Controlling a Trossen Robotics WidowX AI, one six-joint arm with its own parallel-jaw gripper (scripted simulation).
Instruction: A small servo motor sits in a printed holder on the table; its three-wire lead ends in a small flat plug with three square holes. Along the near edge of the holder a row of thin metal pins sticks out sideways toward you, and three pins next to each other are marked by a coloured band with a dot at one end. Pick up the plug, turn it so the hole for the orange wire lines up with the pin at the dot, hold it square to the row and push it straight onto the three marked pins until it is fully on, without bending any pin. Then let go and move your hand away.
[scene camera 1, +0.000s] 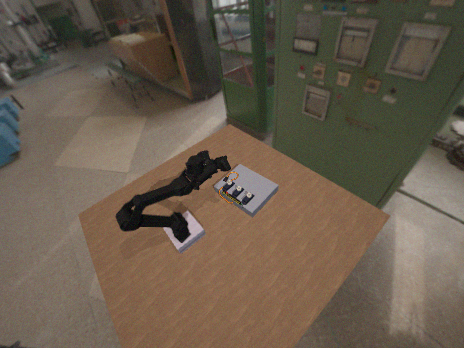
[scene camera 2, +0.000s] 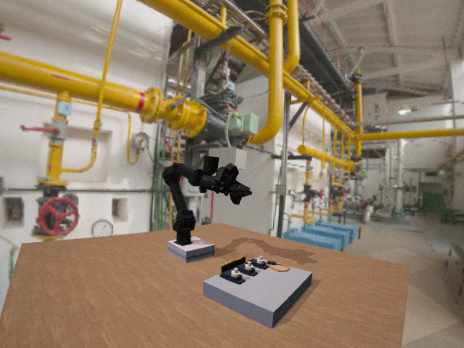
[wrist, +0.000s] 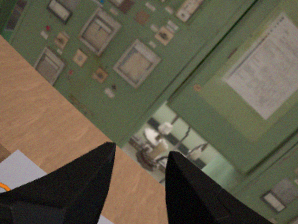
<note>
In view: the gripper (scene camera 2: 250, 191) and a grey printed holder (scene camera 2: 265, 298).
The gripper shows as well in the wrist view (wrist: 141, 156). The grey printed holder is seen too in scene camera 1 (scene camera 1: 263, 189).
</note>
